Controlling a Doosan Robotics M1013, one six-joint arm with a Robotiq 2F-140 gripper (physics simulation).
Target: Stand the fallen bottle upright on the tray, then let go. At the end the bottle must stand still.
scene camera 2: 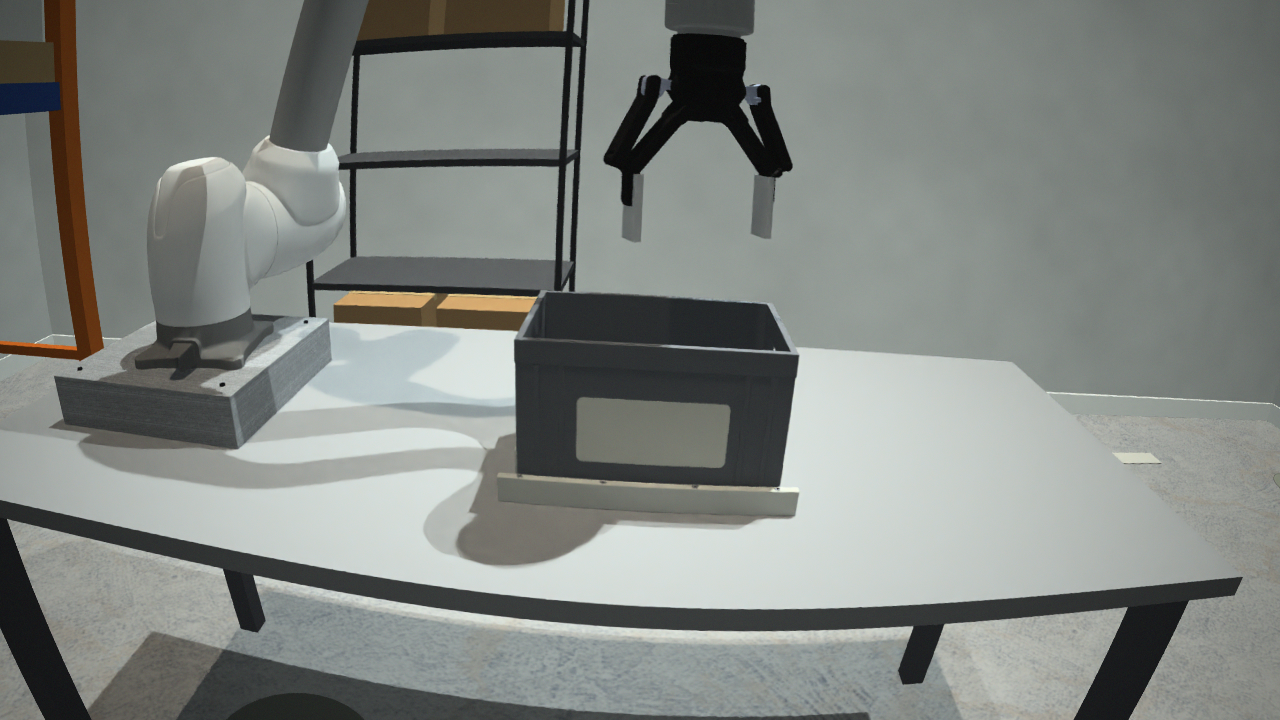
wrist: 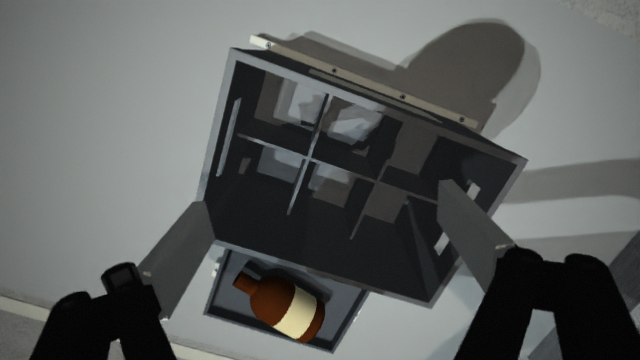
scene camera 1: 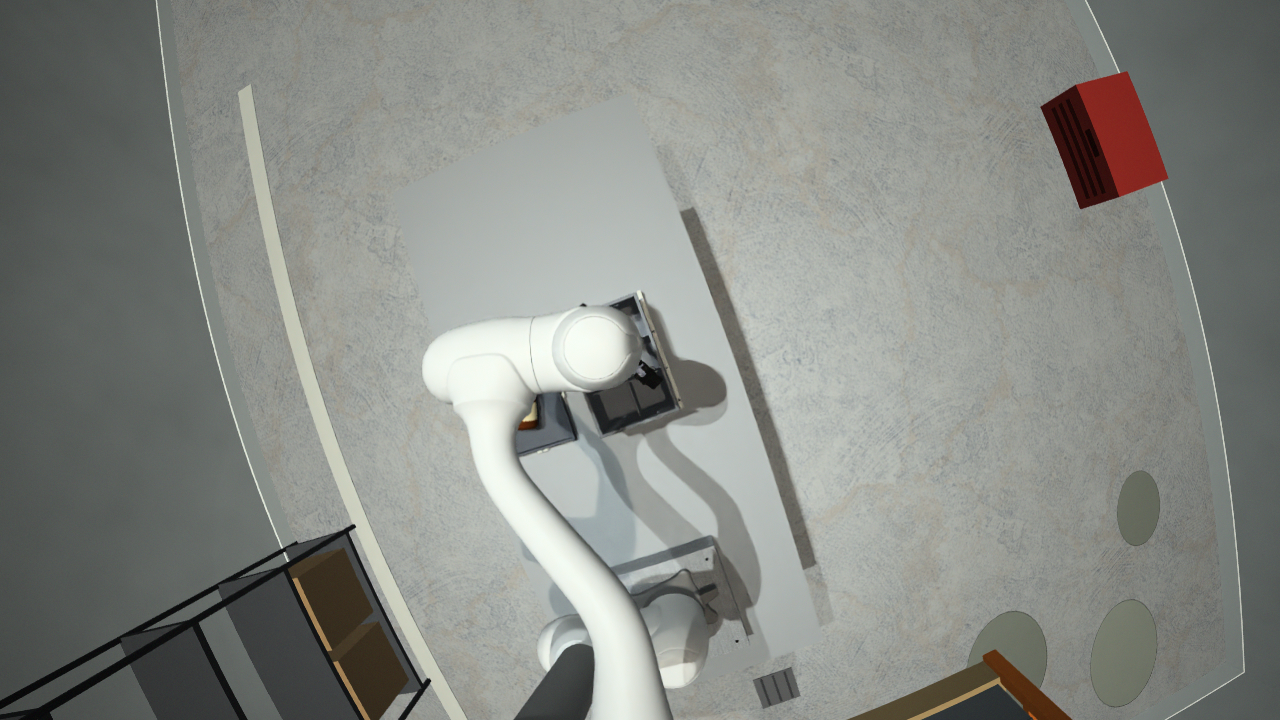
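Seen in the pictures: gripper, fingertip midpoint: (scene camera 2: 699, 237) (wrist: 321, 210); arm's base, origin of the base link: (scene camera 2: 207, 348) (scene camera 1: 673, 608).
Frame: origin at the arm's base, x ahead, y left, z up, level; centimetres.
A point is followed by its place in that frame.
The brown bottle (wrist: 270, 302) {x 68.8, y 2.1, z -0.1 cm} (scene camera 1: 529, 426) {x 60.8, y 5.8, z -0.3 cm} with a cream label lies on its side in the shallow dark tray (wrist: 342, 322) {x 55.4, y 11.2, z -6.8 cm} (scene camera 1: 556, 431) {x 56.0, y 2.3, z -6.7 cm}, its neck toward the upper left in the wrist view. In scene camera 1 the arm covers most of the bottle and part of the tray; in scene camera 2 neither shows, with the crate standing in front. My gripper (scene camera 2: 696, 238) {x 65.2, y -25.5, z 19.8 cm} (wrist: 321, 210) {x 65.2, y -25.5, z 19.8 cm} is wide open and empty, pointing down. It hangs high above the crate, apart from the bottle. In scene camera 1 it is mostly hidden under the arm.
A deep grey crate (scene camera 2: 657, 355) {x 60.5, y -31.1, z 9.3 cm} (wrist: 218, 125) {x 74.6, y -27.2, z 10.2 cm} (scene camera 1: 659, 349) {x 60.8, y -31.1, z 10.2 cm} with inner dividers stands right beside the tray, its walls much higher than the tray's. A pale strip (scene camera 2: 646, 495) {x 60.1, y -32.1, z -5.3 cm} (wrist: 367, 83) {x 60.6, y -31.7, z -4.3 cm} runs along its outer side. The arm's base block (scene camera 2: 152, 407) {x -3.1, y -15.4, z -2.9 cm} stands on the same table (scene camera 2: 930, 465) {x 97.8, y -26.5, z -7.3 cm}.
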